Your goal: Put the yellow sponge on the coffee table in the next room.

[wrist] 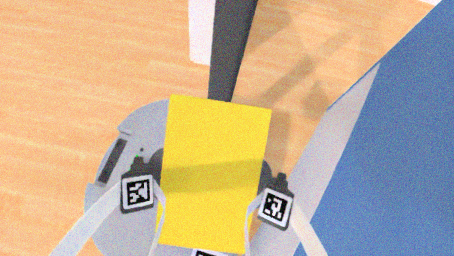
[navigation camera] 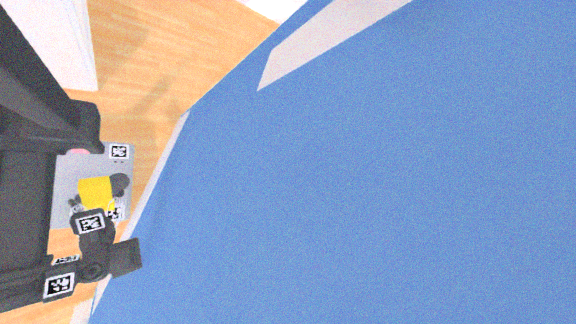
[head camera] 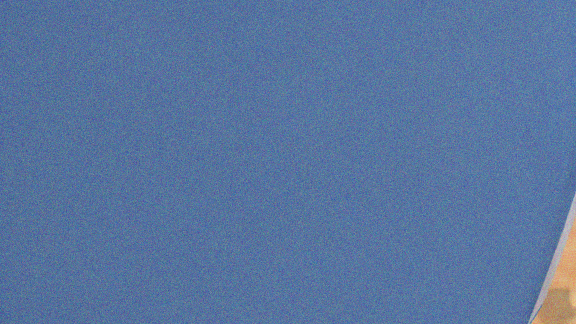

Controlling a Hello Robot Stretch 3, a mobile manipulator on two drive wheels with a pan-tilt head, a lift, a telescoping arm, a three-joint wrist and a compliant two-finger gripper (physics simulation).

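Observation:
The yellow sponge (navigation camera: 95,192) (wrist: 212,140) is held between the two fingertips of my gripper (navigation camera: 98,191) (wrist: 210,170), which press on its two long sides. The gripper is shut on it. The sponge hangs above my grey base (navigation camera: 65,175) (wrist: 115,220), close in to the robot's body. The coffee table does not show in these views.
A blue wall (head camera: 280,150) (navigation camera: 375,175) (wrist: 415,150) with a pale strip (navigation camera: 162,170) (wrist: 340,135) along its foot stands very near on the right of the base. Wooden floor (navigation camera: 165,40) (wrist: 75,65) lies beside it. A white upright surface (navigation camera: 65,45) (wrist: 201,35) stands beyond the dark mast (wrist: 229,50).

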